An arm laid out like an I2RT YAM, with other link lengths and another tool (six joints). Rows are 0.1 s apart.
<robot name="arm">
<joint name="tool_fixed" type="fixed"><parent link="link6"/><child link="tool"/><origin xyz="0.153 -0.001 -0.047" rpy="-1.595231 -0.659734 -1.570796"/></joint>
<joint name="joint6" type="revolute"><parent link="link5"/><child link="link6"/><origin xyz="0.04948 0 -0.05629" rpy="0 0 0"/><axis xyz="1 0 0"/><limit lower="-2.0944" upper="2.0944"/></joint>
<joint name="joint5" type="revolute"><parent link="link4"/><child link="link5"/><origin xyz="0.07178 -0.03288 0.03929" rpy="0 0 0"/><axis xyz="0 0 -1"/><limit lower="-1.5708" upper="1.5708"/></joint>
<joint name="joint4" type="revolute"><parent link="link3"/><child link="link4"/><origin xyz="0.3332 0.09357 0.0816" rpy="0 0 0"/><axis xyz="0 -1 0"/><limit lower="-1.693" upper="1.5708"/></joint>
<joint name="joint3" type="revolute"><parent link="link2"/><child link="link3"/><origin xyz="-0.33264 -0.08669 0" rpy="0 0 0"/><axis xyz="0 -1 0"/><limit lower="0" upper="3.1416"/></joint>
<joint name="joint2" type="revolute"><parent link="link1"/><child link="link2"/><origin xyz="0.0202 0.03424 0.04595" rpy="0 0 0"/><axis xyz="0 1 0"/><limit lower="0" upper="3.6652"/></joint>
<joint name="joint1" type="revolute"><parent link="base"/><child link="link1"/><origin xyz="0 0 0.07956" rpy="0 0 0"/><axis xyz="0 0 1"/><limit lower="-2.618" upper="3.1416"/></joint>
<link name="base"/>
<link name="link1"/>
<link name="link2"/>
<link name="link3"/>
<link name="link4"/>
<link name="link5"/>
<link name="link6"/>
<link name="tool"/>
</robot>
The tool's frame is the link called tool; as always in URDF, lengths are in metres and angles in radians.
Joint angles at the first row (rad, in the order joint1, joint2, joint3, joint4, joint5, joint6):
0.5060 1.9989 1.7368 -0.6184 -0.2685 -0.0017
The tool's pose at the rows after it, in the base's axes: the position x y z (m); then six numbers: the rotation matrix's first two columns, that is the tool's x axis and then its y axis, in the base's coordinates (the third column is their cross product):
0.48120 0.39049 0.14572 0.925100 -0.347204 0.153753 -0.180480 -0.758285 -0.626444
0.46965 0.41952 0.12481 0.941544 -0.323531 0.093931 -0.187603 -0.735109 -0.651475
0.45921 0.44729 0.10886 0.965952 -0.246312 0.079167 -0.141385 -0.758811 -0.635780
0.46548 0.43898 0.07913 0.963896 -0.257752 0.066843 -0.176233 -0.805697 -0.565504
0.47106 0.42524 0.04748 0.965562 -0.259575 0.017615 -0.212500 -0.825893 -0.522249
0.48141 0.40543 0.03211 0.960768 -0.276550 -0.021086 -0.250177 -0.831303 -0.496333
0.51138 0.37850 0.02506 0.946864 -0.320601 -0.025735 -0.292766 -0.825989 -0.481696
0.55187 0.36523 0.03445 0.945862 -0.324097 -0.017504 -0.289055 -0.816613 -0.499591
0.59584 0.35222 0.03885 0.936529 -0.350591 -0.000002 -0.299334 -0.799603 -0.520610
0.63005 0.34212 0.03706 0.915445 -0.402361 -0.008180 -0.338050 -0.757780 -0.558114
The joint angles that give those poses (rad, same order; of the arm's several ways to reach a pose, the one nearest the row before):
0.5674 2.0064 1.6661 -0.5616 -0.3036 0.0642
0.5982 2.0523 1.6613 -0.5125 -0.3543 0.1056
0.6396 2.1258 1.7331 -0.5489 -0.3760 0.0722
0.6382 2.1965 1.7855 -0.6119 -0.3284 0.0598
0.6122 2.2639 1.8146 -0.6518 -0.3435 0.0415
0.5723 2.3039 1.8407 -0.6917 -0.3620 0.0246
0.5126 2.3514 1.9033 -0.7285 -0.3605 0.0077
0.4603 2.4387 2.0777 -0.8112 -0.3865 -0.0367
0.4128 2.5491 2.2818 -0.8818 -0.3987 -0.0536
0.3714 2.6383 2.4265 -0.8991 -0.4264 -0.0217

